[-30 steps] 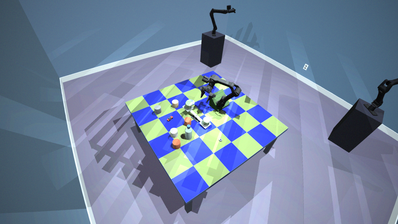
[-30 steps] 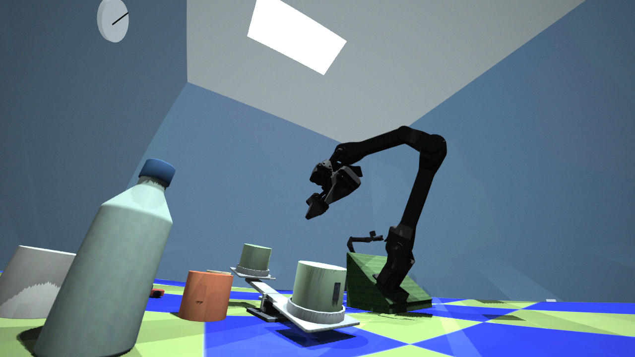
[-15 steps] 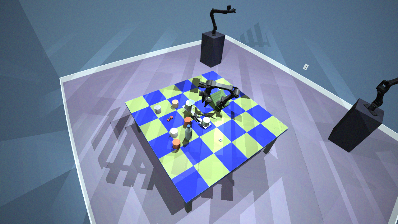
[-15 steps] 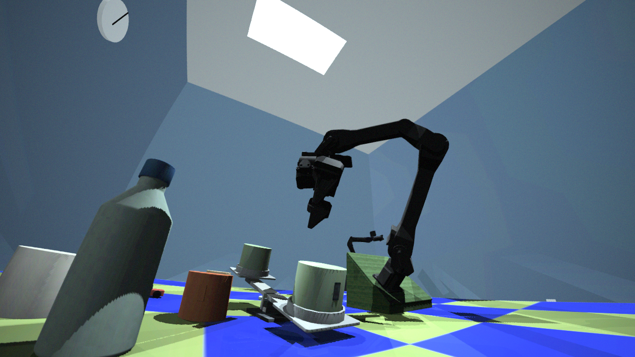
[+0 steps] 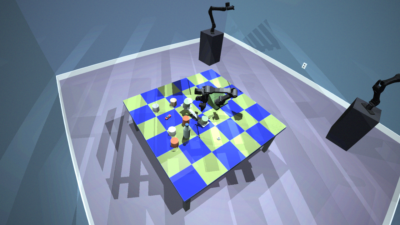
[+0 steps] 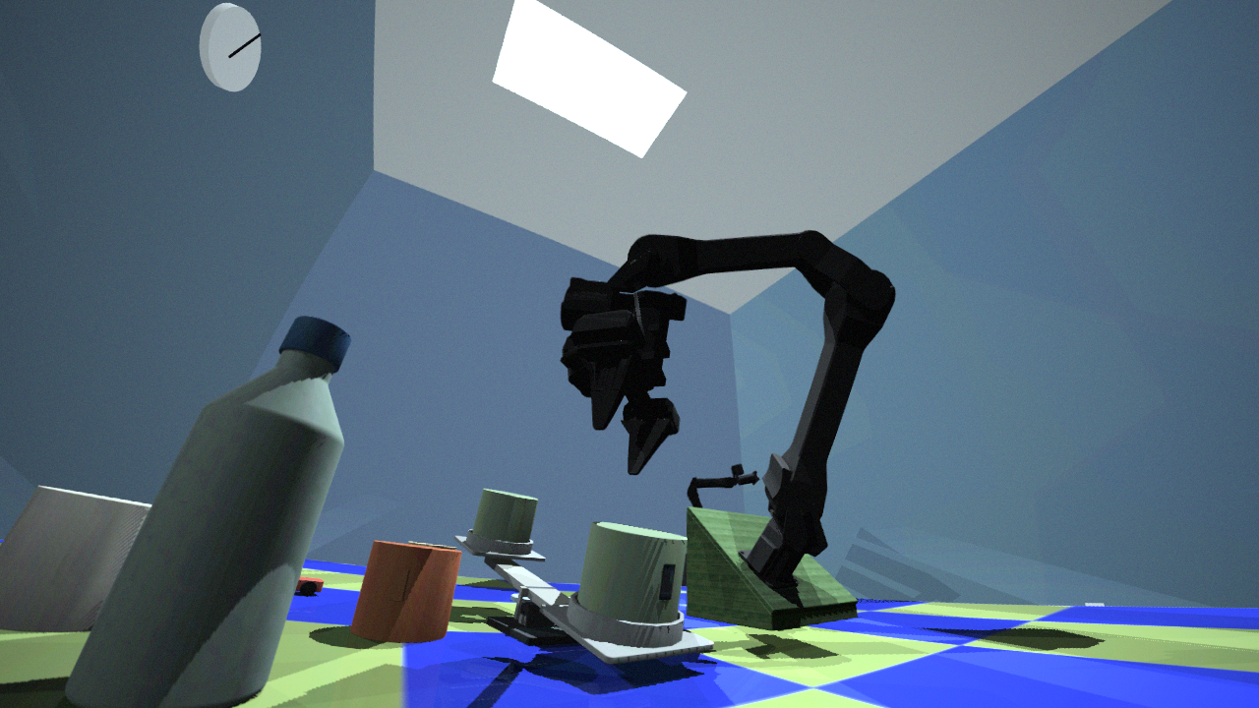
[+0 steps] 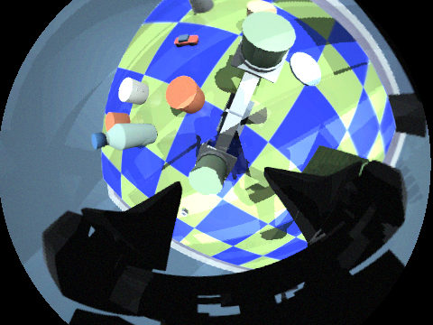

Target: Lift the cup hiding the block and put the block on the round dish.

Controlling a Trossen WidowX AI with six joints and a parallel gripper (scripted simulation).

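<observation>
My gripper tip is 2 cm short of the grey-green cup, 7 cm to the right of it and 10 cm above it. From my gripper tip the other things lie so: nut: 4 cm ahead, 28 cm to the left, 15 cm below; grey block: 2 cm ahead, 5 cm to the left, 12 cm below; white cylinder: 31 cm ahead, 6 cm to the right, 12 cm below.
</observation>
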